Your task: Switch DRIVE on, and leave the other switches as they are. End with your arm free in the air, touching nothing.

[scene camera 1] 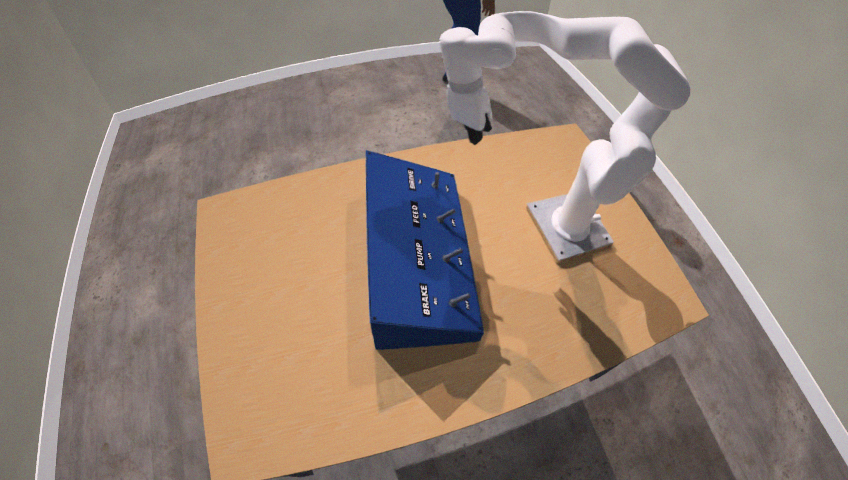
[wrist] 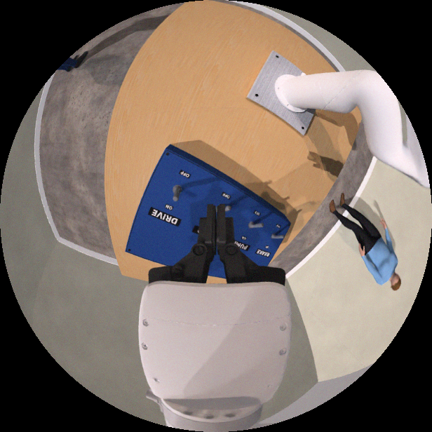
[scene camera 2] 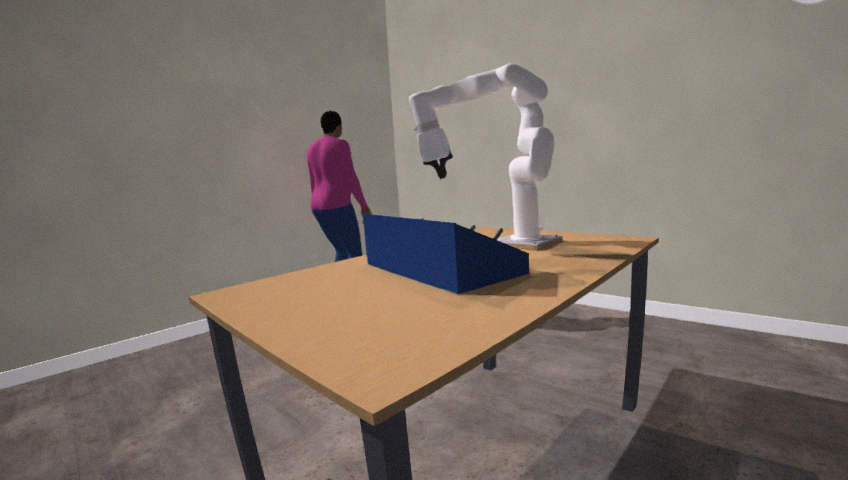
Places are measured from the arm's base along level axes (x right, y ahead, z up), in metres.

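Pixels of known places: gripper, fingertip midpoint: (scene camera 1: 476, 140) (scene camera 2: 443, 177); arm's base, link origin: (scene camera 1: 570, 224) (scene camera 2: 526, 238).
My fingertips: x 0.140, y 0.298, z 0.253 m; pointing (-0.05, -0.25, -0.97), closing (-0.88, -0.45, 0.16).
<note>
For each thing: its middle in the pictures, then the offset to it from my fingertips. Level surfaces: height alone.
- blue sloped switch box, body centre: (scene camera 1: 414, 246) (scene camera 2: 436, 249) dx -0.132, dy +0.185, dz -0.212 m
- DRIVE lever, body centre: (scene camera 1: 436, 179) dx +0.034, dy +0.082, dz -0.157 m
- FEED lever, body centre: (scene camera 1: 447, 214) dx -0.087, dy +0.088, dz -0.163 m
- PUMP lever, body centre: (scene camera 1: 454, 253) dx -0.205, dy +0.108, dz -0.163 m
- BRAKE lever, body centre: (scene camera 1: 461, 298) dx -0.324, dy +0.128, dz -0.163 m
- wooden table, surface height: dz -0.274 m
The blue sloped switch box (scene camera 1: 389, 267) (scene camera 2: 410, 249) (wrist: 145, 235) stands on the table. The DRIVE lever (scene camera 1: 436, 180) (wrist: 176, 193) is tilted toward its ON label. The FEED lever (scene camera 1: 445, 215) (wrist: 228, 208), PUMP lever (scene camera 1: 452, 255) (wrist: 256, 225) and BRAKE lever (scene camera 1: 459, 299) (wrist: 278, 236) lean toward their OFF labels. My gripper (scene camera 1: 474, 141) (scene camera 2: 441, 176) (wrist: 216, 213) is shut and empty, in the air well above the box and touching nothing. In the wrist view its fingers hide the FEED label and part of the panel.
The wooden table (scene camera 1: 273, 267) (scene camera 2: 333, 333) (wrist: 175, 100) also bears the arm's metal base plate (scene camera 1: 571, 252) (scene camera 2: 550, 240) (wrist: 265, 82). A person in a pink top (scene camera 2: 330, 172) stands beyond the table. A person in a blue top (wrist: 378, 257) shows in the wrist view.
</note>
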